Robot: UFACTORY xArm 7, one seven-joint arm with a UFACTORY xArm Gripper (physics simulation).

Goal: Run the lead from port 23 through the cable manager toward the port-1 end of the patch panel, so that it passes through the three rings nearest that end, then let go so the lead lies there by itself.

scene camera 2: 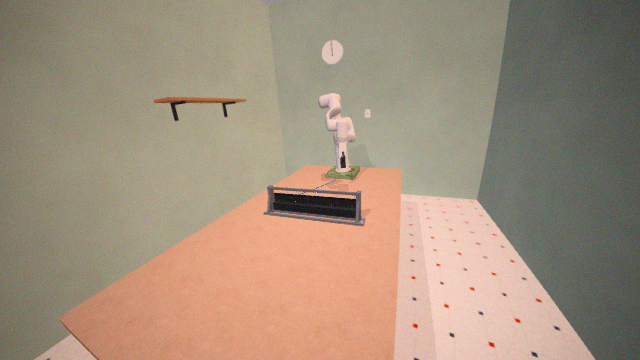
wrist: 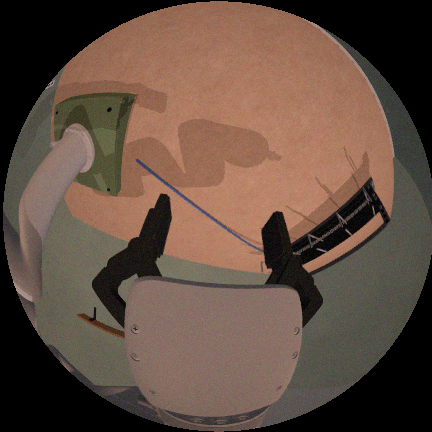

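The blue lead (scene camera 2: 325, 185) (wrist: 186, 198) runs nearly straight over the table from near the robot's base to the patch panel; its panel end is hidden behind a finger in the wrist view. The patch panel (scene camera 2: 315, 205) (wrist: 357, 215) stands upright in a grey frame. Pale rings (wrist: 341, 219) stick out along its side facing the robot; I see no lead running through the rings that show. Port numbers are too small to read. My gripper (scene camera 2: 343, 154) (wrist: 220, 213) is wide open above the table, with the lead passing below and between its fingers, not gripped.
The green base plate (scene camera 2: 331, 175) (wrist: 111, 145) carries the robot arm at the far end of the table (scene camera 2: 250, 280) (wrist: 225, 60). A wooden shelf (scene camera 2: 200, 100) (wrist: 105, 327) is on the left wall. The panel frame's top rail (scene camera 2: 315, 190) and end posts rise above the table.
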